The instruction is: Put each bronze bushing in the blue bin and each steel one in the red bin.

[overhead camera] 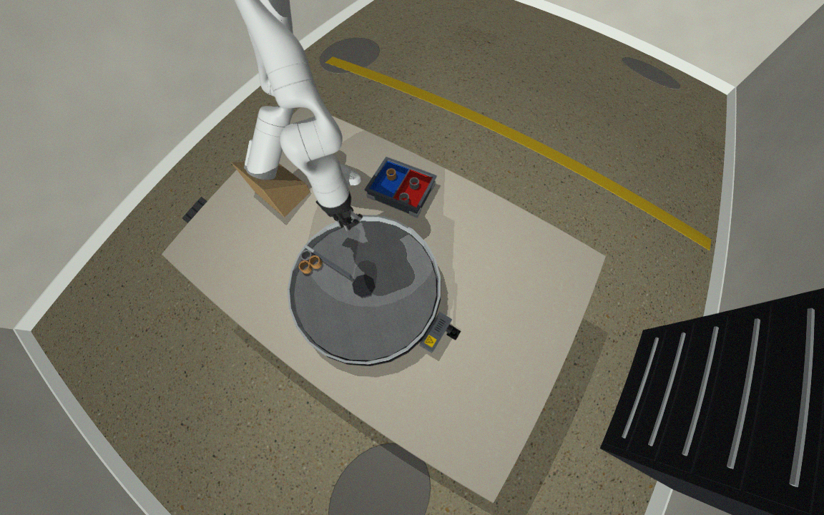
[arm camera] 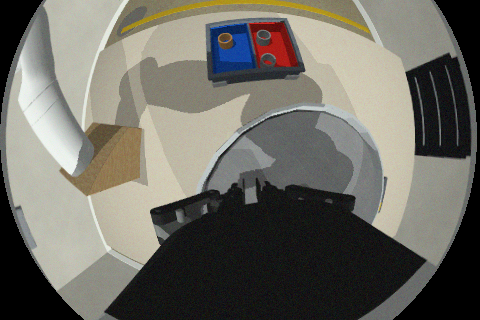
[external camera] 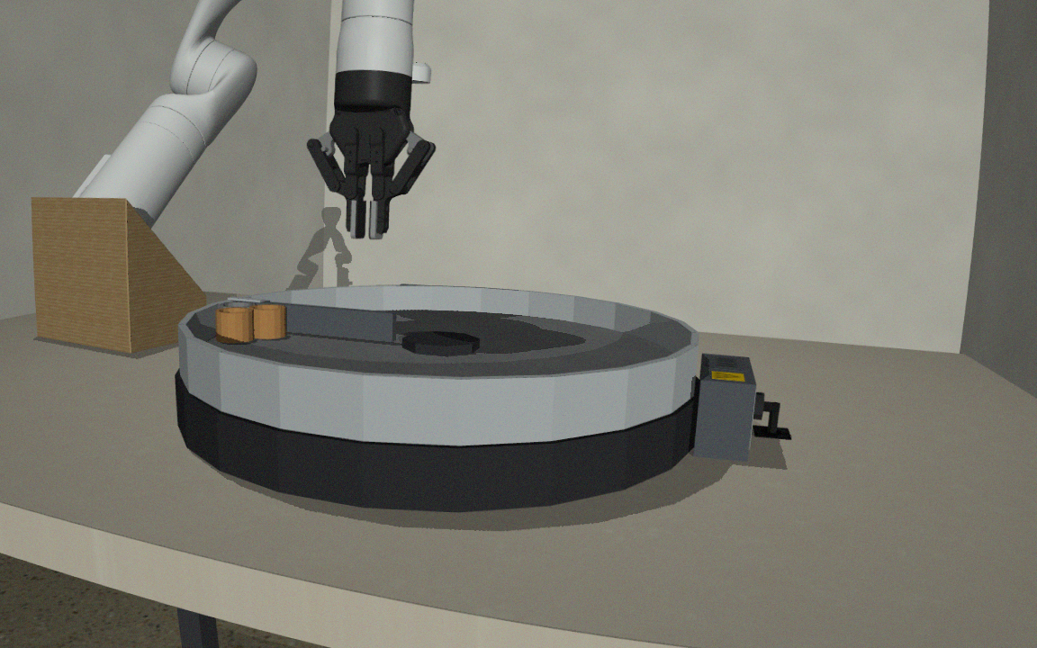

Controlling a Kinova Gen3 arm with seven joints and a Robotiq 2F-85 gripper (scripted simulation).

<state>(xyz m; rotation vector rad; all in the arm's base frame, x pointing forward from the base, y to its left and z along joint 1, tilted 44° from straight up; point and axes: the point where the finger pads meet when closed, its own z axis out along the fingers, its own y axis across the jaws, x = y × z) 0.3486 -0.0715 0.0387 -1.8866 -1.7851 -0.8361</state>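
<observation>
Now: the grey turntable 110 mm ahead of my hand, 100 mm to the right of it and 100 mm below it.
</observation>
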